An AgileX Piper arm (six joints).
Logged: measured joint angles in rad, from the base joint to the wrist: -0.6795, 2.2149, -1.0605, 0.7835, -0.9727, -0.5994; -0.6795, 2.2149, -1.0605, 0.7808, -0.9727, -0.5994; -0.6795, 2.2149, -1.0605, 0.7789, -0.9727, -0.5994; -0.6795, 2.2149, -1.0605, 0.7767, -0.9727, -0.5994; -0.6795, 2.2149, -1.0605, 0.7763, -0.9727, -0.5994; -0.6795, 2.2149, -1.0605, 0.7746, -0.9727, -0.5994; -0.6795, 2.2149, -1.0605, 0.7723, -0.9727, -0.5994; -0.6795, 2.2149, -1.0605, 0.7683, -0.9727, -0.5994; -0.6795, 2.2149, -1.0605, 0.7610, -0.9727, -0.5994; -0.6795, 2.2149, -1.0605, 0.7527, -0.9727, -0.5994; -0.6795, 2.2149, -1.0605, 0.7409, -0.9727, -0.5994; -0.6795, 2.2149, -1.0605, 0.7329, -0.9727, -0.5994; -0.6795, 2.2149, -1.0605, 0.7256, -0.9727, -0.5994; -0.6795, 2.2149, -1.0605, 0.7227, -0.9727, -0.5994; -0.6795, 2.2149, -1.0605, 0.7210, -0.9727, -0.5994; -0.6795, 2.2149, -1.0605, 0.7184, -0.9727, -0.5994; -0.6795, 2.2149, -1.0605, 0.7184, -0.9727, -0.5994; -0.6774, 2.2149, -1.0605, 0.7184, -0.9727, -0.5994; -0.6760, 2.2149, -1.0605, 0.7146, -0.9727, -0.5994
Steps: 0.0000, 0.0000, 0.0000, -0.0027, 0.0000, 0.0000; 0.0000, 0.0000, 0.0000, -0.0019, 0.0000, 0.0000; 0.0000, 0.0000, 0.0000, -0.0022, 0.0000, 0.0000; 0.0000, 0.0000, 0.0000, -0.0004, 0.0000, 0.0000; 0.0000, 0.0000, 0.0000, -0.0017, 0.0000, 0.0000; 0.0000, 0.0000, 0.0000, -0.0023, 0.0000, 0.0000; 0.0000, 0.0000, 0.0000, -0.0040, 0.0000, 0.0000; 0.0000, 0.0000, 0.0000, -0.0073, 0.0000, 0.0000; 0.0000, 0.0000, 0.0000, -0.0083, 0.0000, 0.0000; 0.0000, 0.0000, 0.0000, -0.0118, 0.0000, 0.0000; 0.0000, 0.0000, 0.0000, -0.0080, 0.0000, 0.0000; 0.0000, 0.0000, 0.0000, -0.0073, 0.0000, 0.0000; 0.0000, 0.0000, 0.0000, -0.0029, 0.0000, 0.0000; 0.0000, 0.0000, 0.0000, -0.0017, 0.0000, 0.0000; 0.0000, 0.0000, 0.0000, -0.0026, 0.0000, 0.0000; 0.0000, 0.0000, 0.0000, 0.0000, 0.0000, 0.0000; 0.0021, 0.0000, 0.0000, 0.0000, 0.0000, 0.0000; 0.0014, 0.0000, 0.0000, -0.0038, 0.0000, 0.0000
